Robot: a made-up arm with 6 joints.
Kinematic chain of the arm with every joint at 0, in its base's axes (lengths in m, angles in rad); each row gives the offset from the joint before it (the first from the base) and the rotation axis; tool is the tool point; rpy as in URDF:
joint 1: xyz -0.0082 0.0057 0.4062 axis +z
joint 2: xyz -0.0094 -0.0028 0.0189 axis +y
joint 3: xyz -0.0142 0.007 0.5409 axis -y
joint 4: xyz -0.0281 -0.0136 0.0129 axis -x
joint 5: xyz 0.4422 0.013 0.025 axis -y
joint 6: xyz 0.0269 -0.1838 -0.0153 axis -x
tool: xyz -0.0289 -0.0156 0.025 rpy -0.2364 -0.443 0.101
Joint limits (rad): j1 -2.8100..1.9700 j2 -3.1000..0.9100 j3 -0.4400..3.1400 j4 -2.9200..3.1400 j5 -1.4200..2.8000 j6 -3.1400..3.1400
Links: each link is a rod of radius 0.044 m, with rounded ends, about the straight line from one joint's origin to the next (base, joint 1, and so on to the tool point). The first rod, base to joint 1, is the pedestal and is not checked.
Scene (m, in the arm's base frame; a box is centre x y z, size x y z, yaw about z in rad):
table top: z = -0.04
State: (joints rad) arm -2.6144 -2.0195 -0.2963 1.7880 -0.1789 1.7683
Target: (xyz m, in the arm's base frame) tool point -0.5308 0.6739 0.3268
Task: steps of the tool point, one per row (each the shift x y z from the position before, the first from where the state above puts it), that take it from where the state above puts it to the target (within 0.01 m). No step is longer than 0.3 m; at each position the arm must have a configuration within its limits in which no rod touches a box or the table.
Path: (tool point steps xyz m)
1: -0.0961 0.1915 -0.0316
2: -0.1561 0.1581 -0.0351
3: -0.2036 0.1056 -0.0383
4: -0.2325 0.0393 -0.0410
5: -0.2388 -0.0346 -0.0434
6: -0.2210 -0.1078 -0.0454

